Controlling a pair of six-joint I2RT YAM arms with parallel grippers.
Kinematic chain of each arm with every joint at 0, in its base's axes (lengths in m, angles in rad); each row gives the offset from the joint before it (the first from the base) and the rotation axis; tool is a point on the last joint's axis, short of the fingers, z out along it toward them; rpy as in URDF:
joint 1: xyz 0 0 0.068 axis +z
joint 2: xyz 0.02 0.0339 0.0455 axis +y
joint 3: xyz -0.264 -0.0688 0 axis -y
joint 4: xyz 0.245 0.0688 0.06 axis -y
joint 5: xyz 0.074 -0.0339 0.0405 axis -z
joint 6: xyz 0.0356 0 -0.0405 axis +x
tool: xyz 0 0 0 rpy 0 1.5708 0
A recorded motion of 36 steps. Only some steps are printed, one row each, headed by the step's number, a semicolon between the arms.
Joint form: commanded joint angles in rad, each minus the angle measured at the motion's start. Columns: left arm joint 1, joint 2, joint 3, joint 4, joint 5, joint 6; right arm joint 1, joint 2, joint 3, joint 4, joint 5, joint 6.
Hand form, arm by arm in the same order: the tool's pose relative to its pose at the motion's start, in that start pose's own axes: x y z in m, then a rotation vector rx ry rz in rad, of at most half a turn. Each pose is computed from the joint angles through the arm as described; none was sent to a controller.
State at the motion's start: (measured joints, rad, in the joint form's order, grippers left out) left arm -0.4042 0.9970 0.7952 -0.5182 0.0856 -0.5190; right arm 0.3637 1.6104 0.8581 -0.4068 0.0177 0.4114
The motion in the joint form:
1: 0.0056 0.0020 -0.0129 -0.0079 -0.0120 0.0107; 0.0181 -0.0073 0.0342 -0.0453 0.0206 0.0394
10: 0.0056 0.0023 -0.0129 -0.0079 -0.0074 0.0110; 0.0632 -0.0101 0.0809 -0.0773 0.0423 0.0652
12: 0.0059 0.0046 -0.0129 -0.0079 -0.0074 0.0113; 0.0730 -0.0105 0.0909 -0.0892 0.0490 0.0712
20: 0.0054 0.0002 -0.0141 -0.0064 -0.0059 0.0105; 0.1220 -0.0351 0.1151 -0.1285 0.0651 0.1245
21: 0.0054 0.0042 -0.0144 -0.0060 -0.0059 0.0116; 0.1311 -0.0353 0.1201 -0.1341 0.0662 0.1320
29: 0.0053 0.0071 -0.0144 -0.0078 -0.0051 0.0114; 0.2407 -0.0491 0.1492 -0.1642 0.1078 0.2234
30: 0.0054 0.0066 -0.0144 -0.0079 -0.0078 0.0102; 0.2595 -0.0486 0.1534 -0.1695 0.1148 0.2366
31: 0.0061 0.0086 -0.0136 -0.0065 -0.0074 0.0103; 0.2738 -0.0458 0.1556 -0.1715 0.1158 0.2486
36: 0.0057 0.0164 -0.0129 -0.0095 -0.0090 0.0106; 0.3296 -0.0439 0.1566 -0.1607 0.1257 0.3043
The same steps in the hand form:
1: 0.0032 0.0039 0.0026 -0.0251 0.0116 0.0052; -0.0037 0.0065 -0.0074 0.0136 -0.0026 0.0227
10: 0.0033 0.0038 0.0027 -0.0212 0.0141 0.0054; -0.0080 0.0224 -0.0164 0.0081 -0.0215 0.0080
12: 0.0033 0.0039 0.0032 -0.0225 0.0160 0.0053; -0.0083 0.0256 -0.0183 0.0110 -0.0219 0.0051
20: 0.0034 0.0037 0.0024 -0.0186 0.0128 0.0052; -0.0053 0.0395 -0.0304 0.0009 -0.0311 0.0145
21: 0.0036 0.0039 0.0034 -0.0205 0.0162 0.0060; -0.0047 0.0422 -0.0316 -0.0016 -0.0299 0.0137
29: 0.0038 0.0041 0.0041 -0.0221 0.0207 0.0054; 0.0075 0.0711 -0.0439 -0.0184 -0.0464 0.0075
30: 0.0038 0.0042 0.0039 -0.0243 0.0190 0.0042; 0.0102 0.0757 -0.0452 -0.0195 -0.0463 0.0036
31: 0.0034 0.0042 0.0043 -0.0243 0.0188 0.0039; 0.0126 0.0794 -0.0453 -0.0230 -0.0425 0.0024
36: 0.0038 0.0045 0.0060 -0.0304 0.0269 0.0036; 0.0219 0.0933 -0.0472 -0.0448 -0.0464 0.0092

